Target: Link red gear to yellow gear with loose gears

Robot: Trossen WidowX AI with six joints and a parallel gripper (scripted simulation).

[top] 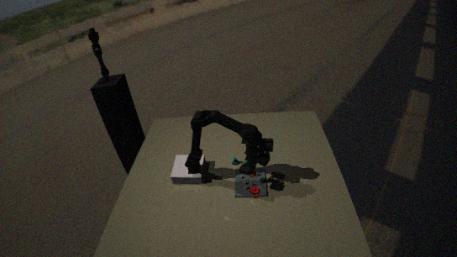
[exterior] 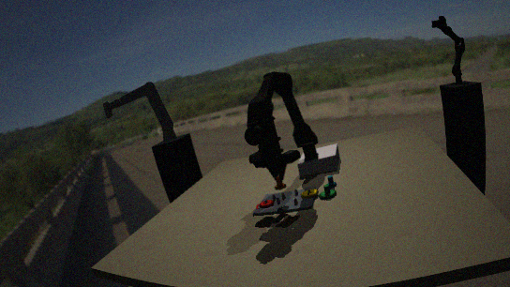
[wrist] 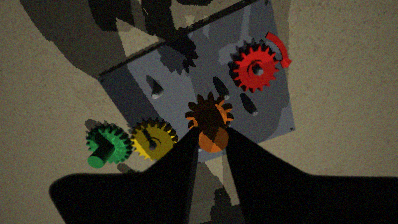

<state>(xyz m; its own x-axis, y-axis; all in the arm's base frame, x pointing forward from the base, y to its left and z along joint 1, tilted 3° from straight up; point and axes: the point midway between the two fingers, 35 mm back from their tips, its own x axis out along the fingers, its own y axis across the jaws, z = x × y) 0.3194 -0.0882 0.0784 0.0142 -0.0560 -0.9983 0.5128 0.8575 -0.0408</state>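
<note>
The red gear is 8 cm below my gripper tip and 6 cm to the right of it. The rest, counted from my gripper tip: yellow gear (9 cm to the left, 8 cm below, 2 cm behind); red arrow (10 cm to the right, 8 cm below, 1 cm ahead); orange gear (1 cm below).
</note>
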